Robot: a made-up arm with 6 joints. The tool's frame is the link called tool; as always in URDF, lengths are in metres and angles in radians. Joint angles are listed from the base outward. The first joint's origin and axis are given. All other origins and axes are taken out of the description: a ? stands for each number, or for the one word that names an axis. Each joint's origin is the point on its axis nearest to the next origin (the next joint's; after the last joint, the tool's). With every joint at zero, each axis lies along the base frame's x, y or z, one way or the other. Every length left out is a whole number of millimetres.
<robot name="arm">
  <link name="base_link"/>
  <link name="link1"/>
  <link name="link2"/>
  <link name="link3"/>
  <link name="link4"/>
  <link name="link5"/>
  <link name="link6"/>
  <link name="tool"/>
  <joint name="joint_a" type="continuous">
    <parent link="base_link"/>
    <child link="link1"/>
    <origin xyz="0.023 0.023 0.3"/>
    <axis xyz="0 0 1"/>
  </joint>
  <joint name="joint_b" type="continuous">
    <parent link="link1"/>
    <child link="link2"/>
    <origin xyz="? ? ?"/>
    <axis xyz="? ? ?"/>
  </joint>
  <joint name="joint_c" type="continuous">
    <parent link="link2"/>
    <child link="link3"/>
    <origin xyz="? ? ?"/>
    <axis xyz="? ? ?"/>
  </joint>
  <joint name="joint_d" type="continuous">
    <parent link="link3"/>
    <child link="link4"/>
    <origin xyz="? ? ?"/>
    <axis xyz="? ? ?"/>
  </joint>
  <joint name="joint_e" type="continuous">
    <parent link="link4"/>
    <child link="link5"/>
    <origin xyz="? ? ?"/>
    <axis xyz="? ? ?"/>
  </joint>
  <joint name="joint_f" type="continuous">
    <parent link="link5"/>
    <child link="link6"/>
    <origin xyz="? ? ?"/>
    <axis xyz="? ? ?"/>
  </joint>
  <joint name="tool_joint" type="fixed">
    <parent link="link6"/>
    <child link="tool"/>
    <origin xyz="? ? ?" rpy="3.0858 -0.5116 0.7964"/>
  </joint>
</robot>
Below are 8 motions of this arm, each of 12 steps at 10 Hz.
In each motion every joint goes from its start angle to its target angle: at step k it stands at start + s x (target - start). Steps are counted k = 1, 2, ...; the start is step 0. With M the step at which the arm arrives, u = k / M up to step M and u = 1 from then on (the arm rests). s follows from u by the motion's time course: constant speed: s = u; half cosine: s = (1 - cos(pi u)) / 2; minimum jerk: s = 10 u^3 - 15 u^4 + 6 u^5.
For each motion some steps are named. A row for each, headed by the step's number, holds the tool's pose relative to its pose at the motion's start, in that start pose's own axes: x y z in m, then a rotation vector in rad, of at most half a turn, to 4 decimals.
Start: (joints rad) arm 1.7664 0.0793 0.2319 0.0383 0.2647 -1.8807
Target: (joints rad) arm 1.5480 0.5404 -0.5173 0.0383 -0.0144 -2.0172
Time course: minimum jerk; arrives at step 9
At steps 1, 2, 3, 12:
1: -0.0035 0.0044 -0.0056 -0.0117 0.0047 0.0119
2: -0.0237 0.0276 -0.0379 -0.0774 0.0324 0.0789
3: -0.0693 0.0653 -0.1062 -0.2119 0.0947 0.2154
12: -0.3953 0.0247 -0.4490 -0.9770 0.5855 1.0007

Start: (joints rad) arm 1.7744 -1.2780 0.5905 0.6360 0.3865 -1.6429
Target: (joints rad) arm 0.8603 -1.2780 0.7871 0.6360 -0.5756 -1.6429
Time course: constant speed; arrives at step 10
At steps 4, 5, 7, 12:
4: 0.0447 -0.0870 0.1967 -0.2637 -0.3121 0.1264
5: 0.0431 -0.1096 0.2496 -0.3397 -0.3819 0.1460
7: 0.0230 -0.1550 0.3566 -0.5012 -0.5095 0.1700
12: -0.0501 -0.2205 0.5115 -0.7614 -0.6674 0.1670

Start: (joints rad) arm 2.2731 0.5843 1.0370 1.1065 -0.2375 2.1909
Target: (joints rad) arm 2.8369 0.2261 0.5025 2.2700 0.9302 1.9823
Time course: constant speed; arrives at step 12
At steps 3, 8, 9, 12:
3: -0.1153 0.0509 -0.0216 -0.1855 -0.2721 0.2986
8: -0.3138 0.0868 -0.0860 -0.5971 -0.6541 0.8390
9: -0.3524 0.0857 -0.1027 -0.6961 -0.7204 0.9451
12: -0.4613 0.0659 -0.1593 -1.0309 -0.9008 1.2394

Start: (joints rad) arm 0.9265 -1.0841 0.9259 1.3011 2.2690 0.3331
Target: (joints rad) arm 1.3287 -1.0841 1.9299 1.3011 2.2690 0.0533
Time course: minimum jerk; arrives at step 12
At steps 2, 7, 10, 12:
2: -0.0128 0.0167 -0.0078 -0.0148 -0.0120 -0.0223
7: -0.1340 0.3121 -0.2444 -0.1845 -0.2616 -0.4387
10: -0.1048 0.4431 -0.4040 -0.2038 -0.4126 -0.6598
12: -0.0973 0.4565 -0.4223 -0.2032 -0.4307 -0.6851

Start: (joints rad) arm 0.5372 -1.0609 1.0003 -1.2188 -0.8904 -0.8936
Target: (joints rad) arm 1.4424 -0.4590 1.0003 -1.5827 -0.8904 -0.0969
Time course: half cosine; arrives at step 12
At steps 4, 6, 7, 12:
4: -0.0073 0.0678 -0.1244 0.1678 0.0476 -0.0369
6: -0.0322 0.1655 -0.2040 0.3397 0.0972 -0.0869
7: -0.0489 0.2228 -0.2243 0.4289 0.1249 -0.1172
12: -0.0971 0.3843 -0.1991 0.6803 0.2155 -0.2148

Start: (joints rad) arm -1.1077 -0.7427 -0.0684 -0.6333 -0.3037 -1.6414
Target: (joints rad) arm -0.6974 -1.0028 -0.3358 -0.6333 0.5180 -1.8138
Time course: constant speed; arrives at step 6
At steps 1, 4, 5, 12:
1: -0.0147 0.0111 0.0027 0.1228 0.0038 -0.0451
4: -0.0579 0.0361 0.0085 0.5030 0.0494 -0.1618
5: -0.0719 0.0418 0.0093 0.6313 0.0760 -0.1961
12: -0.0855 0.0465 0.0094 0.7595 0.1083 -0.2289

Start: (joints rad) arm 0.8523 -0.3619 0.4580 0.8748 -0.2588 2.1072
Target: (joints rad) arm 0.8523 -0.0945 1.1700 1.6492 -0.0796 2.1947
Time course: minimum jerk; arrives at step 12
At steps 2, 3, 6, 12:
2: -0.0077 0.0022 0.0054 -0.0031 -0.0363 0.0013
3: -0.0226 0.0059 0.0152 -0.0086 -0.1057 0.0025
6: -0.1083 0.0193 0.0544 -0.0317 -0.5057 -0.0217
12: -0.2044 0.0206 0.0647 -0.0437 -0.9862 -0.1373

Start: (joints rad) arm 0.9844 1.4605 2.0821 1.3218 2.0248 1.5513
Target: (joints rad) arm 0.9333 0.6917 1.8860 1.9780 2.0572 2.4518
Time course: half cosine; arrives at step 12
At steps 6, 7, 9, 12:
6: -0.0464 0.0465 0.2589 -0.6554 -0.0791 -0.2446
7: -0.0599 0.0699 0.3207 -0.8296 -0.0976 -0.2900
9: -0.0843 0.1203 0.4212 -1.1335 -0.1243 -0.3490
12: -0.1007 0.1596 0.4822 -1.3325 -0.1364 -0.3732

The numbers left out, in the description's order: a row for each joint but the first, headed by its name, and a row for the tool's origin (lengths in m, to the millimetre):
joint_b: xyz 0.015 0.006 0, axis 0 1 0
joint_c: xyz -0.003 0 0.366, axis 0 -1 0
joint_d: xyz 0.517 0 0.008, axis -1 0 0
joint_e: xyz 0 -0.156 0.003, axis 0 -1 0
joint_f: xyz 0 0 -0.027, axis -1 0 0
tool: xyz 0 -0.027 -0.009

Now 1 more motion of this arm.
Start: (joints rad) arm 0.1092 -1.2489 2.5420 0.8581 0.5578 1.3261
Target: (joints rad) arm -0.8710 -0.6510 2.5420 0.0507 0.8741 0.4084
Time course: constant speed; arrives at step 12
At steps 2, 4, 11, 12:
2: 0.0740 -0.0089 -0.1114 0.2062 0.3246 0.2150
4: 0.1314 -0.0084 -0.2414 0.4145 0.6514 0.4067
11: 0.1249 0.0271 -0.7706 1.1977 1.7556 0.8513
12: 0.0940 0.0293 -0.8438 1.3223 1.8989 0.8796

